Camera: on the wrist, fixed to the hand. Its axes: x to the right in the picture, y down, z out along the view.
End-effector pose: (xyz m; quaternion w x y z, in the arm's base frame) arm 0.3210 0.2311 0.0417 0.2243 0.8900 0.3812 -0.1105
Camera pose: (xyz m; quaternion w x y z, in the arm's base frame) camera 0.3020 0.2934 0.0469 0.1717 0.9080 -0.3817 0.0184
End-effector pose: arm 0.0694 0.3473 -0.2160 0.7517 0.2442 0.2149 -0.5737
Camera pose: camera 0.0255 0.3387 -0.2637 0.9187 0.3680 -0.0981 0.1050
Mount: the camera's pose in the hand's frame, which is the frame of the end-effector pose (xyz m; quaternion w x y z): 0.0243 -0.0501 -0.0342 0.6991 0.0860 -0.0344 0.7090
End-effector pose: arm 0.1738 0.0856 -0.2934 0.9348 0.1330 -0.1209 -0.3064
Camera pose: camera 0.1763 0.0379 -0.3380 0.8551 0.0771 -0.2373 0.4544
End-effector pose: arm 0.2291 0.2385 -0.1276 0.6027 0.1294 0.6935 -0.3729
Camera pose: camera 0.1665 0.2205 -0.1323 0.6985 0.6212 0.3403 0.1025
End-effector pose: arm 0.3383 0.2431 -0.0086 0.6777 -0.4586 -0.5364 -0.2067
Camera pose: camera 0.3262 0.1947 0.0336 0.6413 -0.6497 -0.0909 0.3979
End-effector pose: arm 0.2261 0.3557 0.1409 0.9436 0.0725 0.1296 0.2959
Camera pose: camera 0.2625 0.3310 0.0926 0.4481 0.2339 0.0322 0.8622
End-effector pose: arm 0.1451 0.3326 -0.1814 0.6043 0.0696 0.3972 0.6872
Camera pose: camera 0.1579 0.3360 -0.2454 0.0571 -0.4059 -0.2666 -0.8723
